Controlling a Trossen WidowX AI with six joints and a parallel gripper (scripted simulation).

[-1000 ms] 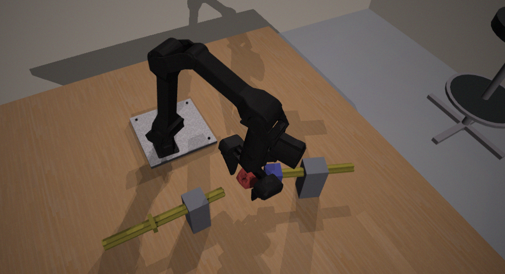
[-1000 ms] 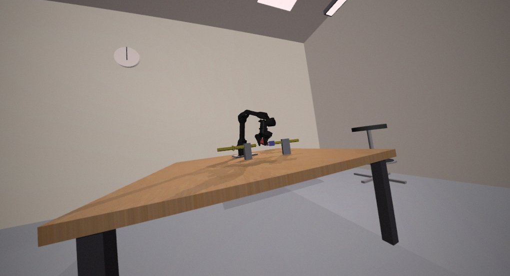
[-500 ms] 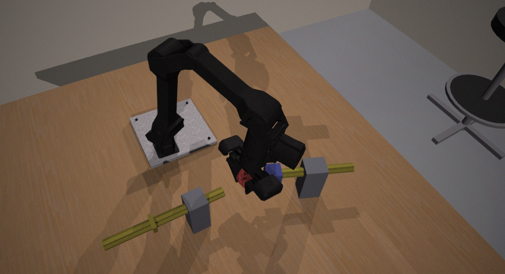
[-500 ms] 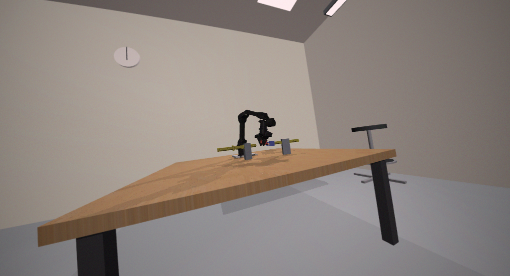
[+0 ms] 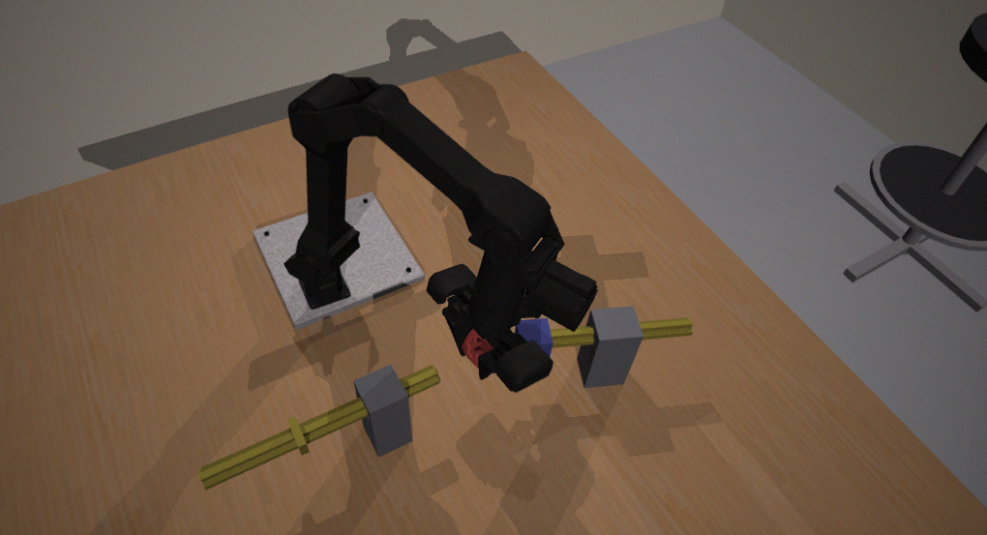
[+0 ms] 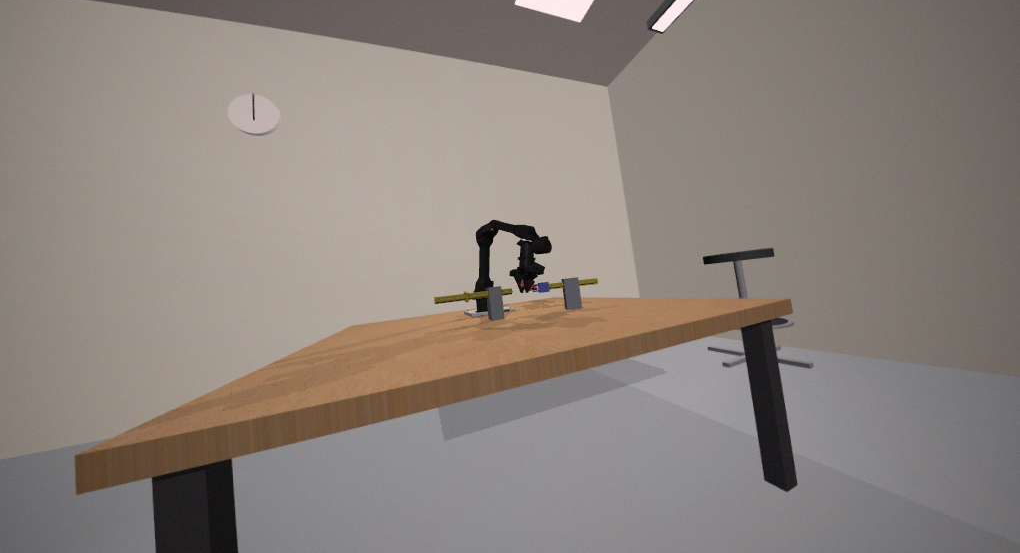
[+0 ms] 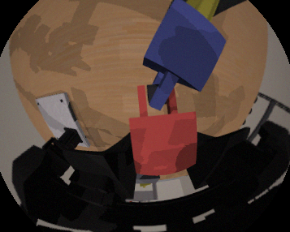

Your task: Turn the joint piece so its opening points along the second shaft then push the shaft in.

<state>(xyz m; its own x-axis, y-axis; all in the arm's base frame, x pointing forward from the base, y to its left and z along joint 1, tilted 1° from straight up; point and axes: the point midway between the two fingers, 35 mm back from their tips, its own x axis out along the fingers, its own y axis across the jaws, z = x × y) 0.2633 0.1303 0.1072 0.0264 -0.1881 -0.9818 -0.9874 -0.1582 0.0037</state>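
Now: gripper tip 20 mm to the right of the red joint piece and 30 mm below it.
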